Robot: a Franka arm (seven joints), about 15 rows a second.
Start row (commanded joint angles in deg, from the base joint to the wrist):
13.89 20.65 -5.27 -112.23 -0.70 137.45 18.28
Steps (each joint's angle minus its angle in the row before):
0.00 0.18 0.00 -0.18 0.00 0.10 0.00
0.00 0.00 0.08 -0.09 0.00 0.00 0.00
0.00 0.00 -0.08 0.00 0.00 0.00 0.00
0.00 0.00 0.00 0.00 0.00 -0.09 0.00
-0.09 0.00 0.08 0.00 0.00 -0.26 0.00
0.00 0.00 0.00 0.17 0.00 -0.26 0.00
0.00 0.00 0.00 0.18 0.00 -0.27 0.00
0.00 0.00 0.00 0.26 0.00 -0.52 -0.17
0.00 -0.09 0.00 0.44 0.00 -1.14 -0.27
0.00 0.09 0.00 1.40 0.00 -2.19 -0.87
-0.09 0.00 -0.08 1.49 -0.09 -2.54 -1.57
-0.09 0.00 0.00 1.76 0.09 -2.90 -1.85
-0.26 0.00 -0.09 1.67 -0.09 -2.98 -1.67
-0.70 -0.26 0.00 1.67 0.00 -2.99 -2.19
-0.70 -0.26 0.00 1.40 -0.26 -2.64 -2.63
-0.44 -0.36 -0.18 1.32 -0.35 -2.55 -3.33
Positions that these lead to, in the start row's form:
13.89 20.83 -5.27 -112.41 -0.70 137.55 18.28
13.89 20.83 -5.19 -112.50 -0.70 137.55 18.28
13.89 20.83 -5.27 -112.50 -0.70 137.55 18.28
13.89 20.83 -5.27 -112.50 -0.70 137.46 18.28
13.80 20.83 -5.19 -112.50 -0.70 137.20 18.28
13.80 20.83 -5.19 -112.33 -0.70 136.94 18.28
13.80 20.83 -5.19 -112.15 -0.70 136.67 18.28
13.80 20.83 -5.19 -111.89 -0.70 136.15 18.11
13.80 20.74 -5.19 -111.45 -0.70 135.01 17.84
13.80 20.83 -5.19 -110.05 -0.70 132.82 16.97
13.71 20.83 -5.27 -108.56 -0.79 130.28 15.40
13.62 20.83 -5.27 -106.80 -0.70 127.38 13.55
13.36 20.83 -5.36 -105.13 -0.79 124.40 11.88
12.66 20.57 -5.36 -103.46 -0.79 121.41 9.69
11.96 20.31 -5.36 -102.06 -1.05 118.77 7.06
11.52 19.95 -5.54 -100.74 -1.40 116.22 3.73

